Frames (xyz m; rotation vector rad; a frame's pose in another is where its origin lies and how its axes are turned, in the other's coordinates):
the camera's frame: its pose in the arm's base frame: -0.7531 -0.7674 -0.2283 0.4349 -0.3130 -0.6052
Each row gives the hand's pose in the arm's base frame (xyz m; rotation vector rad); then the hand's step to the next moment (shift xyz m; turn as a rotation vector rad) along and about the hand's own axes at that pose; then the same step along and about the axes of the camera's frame.
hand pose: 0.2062 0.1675 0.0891 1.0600 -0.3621 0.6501
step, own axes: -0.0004 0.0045 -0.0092 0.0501 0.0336 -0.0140
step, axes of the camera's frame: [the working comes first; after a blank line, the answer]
step, axes of the arm's base frame: -0.0035 0.0095 -0.0013 0.0158 0.0394 0.0451

-0.0087 0.0047 -0.0026 -0.0045 0.0582 0.0208
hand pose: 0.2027 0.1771 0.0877 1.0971 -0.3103 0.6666
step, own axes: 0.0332 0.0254 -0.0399 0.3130 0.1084 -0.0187
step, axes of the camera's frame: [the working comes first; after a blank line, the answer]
step, axes of the arm's base frame: 0.0058 0.0544 0.0187 0.1694 0.1551 0.2394

-0.0255 0.0518 -0.0025 0.0754 0.3098 0.0918
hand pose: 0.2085 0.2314 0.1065 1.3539 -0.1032 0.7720
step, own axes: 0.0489 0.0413 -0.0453 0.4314 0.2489 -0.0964
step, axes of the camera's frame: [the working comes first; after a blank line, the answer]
step, axes of the arm's base frame: -0.0022 0.0627 0.0471 0.1534 0.2787 0.3952

-0.0323 0.0677 0.0228 0.0122 0.4678 0.1960
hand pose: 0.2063 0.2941 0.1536 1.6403 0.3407 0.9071
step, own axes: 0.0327 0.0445 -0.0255 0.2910 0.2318 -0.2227
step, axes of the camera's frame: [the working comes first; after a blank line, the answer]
step, axes of the arm's base frame: -0.0076 0.0265 0.0542 -0.0247 0.2801 0.3300

-0.0136 0.0419 0.0420 -0.1377 0.3527 0.2113
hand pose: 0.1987 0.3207 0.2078 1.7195 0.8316 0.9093
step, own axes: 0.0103 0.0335 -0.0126 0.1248 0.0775 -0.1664
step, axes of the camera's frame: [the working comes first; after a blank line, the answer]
step, axes of the arm's base frame: -0.0020 0.0048 0.0369 -0.0746 0.1575 0.1375

0.0013 0.0203 0.0312 -0.1322 0.1463 0.1019
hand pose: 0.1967 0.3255 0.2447 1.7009 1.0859 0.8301
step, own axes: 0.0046 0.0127 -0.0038 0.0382 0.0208 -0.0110
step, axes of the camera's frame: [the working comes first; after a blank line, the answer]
step, axes of the arm's base frame: 0.0022 0.0032 0.0135 0.0112 0.0351 0.0255

0.0019 0.0099 0.0098 -0.0086 0.0435 0.0070
